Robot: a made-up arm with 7 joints. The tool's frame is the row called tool.
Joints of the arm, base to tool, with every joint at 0 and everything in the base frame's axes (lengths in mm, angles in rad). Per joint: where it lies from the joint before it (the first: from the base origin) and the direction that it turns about. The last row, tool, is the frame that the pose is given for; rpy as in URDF.
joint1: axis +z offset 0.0 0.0 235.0
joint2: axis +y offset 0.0 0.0 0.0
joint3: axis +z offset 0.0 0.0 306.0
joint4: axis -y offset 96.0 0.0 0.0
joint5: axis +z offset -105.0 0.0 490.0
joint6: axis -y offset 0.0 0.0 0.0
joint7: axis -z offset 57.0 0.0 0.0
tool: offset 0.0 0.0 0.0 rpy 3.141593 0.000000 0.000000
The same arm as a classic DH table. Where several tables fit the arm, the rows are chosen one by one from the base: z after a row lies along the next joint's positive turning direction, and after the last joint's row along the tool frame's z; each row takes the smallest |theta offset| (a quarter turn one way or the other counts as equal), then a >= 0, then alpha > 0; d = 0 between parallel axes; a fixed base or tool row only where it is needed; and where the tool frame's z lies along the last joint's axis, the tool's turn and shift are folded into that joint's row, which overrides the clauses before.
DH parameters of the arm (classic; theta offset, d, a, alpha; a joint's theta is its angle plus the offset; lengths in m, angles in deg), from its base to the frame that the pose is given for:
joint1: 0 0.235 0 -90
joint2: 0 0 0 90
joint3: 0 0.306 0.096 90
joint4: 0 0 -0.105 -90
joint5: 0 0.49 0 90
joint6: 0 0 0.057 90
joint7: 0 0 0 0

